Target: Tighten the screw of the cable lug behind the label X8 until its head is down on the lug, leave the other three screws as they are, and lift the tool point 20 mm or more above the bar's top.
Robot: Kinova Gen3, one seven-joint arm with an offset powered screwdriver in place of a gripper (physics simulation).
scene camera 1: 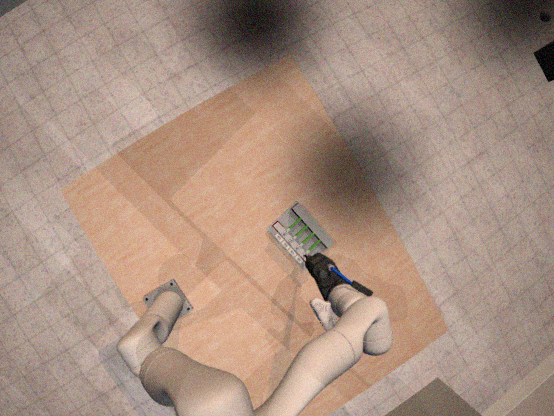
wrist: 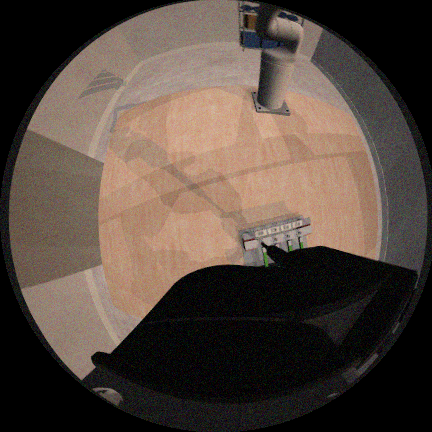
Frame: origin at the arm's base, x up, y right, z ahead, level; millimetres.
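Seen in the pictures: end effector, tool point: (scene camera 1: 305, 255) (wrist: 261, 243); arm's base, origin of the base link: (scene camera 1: 169, 304) (wrist: 269, 100).
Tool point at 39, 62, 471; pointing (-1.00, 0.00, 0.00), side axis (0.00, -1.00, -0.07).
Offsets run from my tool point to a thing's middle, as dx, dy, dz. "pt": to the spot under its first point. Level surfaces: height alone.
The terminal bar (scene camera 1: 279, 227) (wrist: 250, 244) sits on a grey unit with green cables @[pt -1, -77, +27] (scene camera 1: 301, 230) (wrist: 265, 257) running into it. Four pale labels @[-8, -28, -31] (scene camera 1: 292, 251) (wrist: 274, 230) stand in a row along its edge; their print is too blurred to read, so I cannot tell which is X8. Small screws @[-7, -95, -25] (wrist: 299, 233) show behind three labels in the wrist view. My screwdriver tip (scene camera 1: 306, 257) (wrist: 263, 244) is at the lug behind the end label, leftmost in the wrist view. It hides that screw, and contact and head height cannot be made out. The tool has no fingers.
The unit lies on a wooden table top @[dx -50] (scene camera 1: 215, 200) (wrist: 200, 115). The arm's base plate (scene camera 1: 188, 306) (wrist: 280, 111) is bolted to the table away from the unit. A shelf with blue bins (wrist: 252, 40) stands beyond the base. The dark tool body covers the lower wrist view.
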